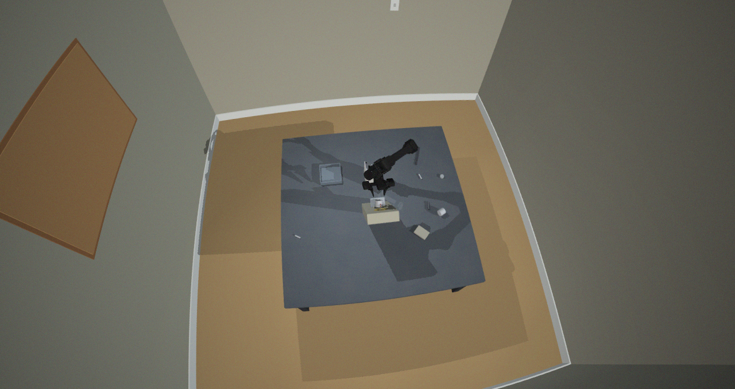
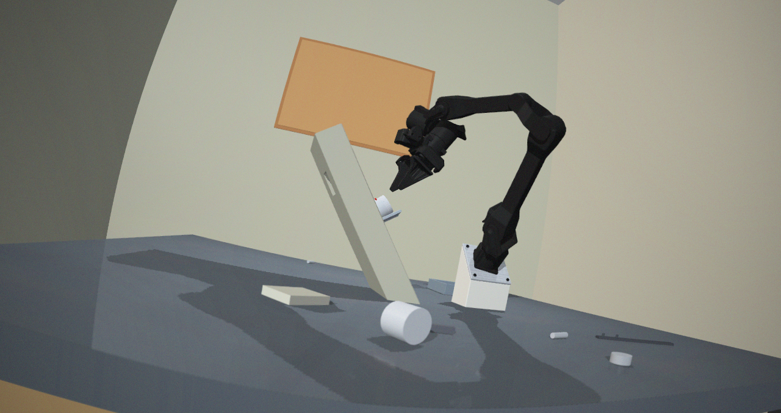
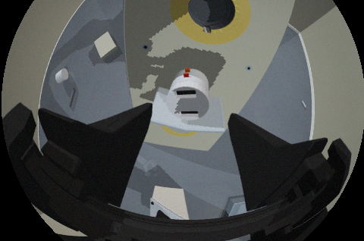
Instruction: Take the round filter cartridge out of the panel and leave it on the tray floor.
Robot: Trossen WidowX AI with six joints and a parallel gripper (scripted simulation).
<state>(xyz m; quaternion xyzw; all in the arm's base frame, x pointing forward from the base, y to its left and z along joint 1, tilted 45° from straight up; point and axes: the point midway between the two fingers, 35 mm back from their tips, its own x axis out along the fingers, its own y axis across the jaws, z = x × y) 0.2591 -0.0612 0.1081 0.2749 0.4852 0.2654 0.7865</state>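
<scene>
The round filter cartridge is 2 cm ahead of my gripper tip and 4 cm below it. Round my gripper tip: cream service panel 7 cm ahead, 7 cm below; grey shelf 1 cm ahead, 8 cm below; flat cream block 15 cm ahead, 29 cm to the left, 23 cm below.
</scene>
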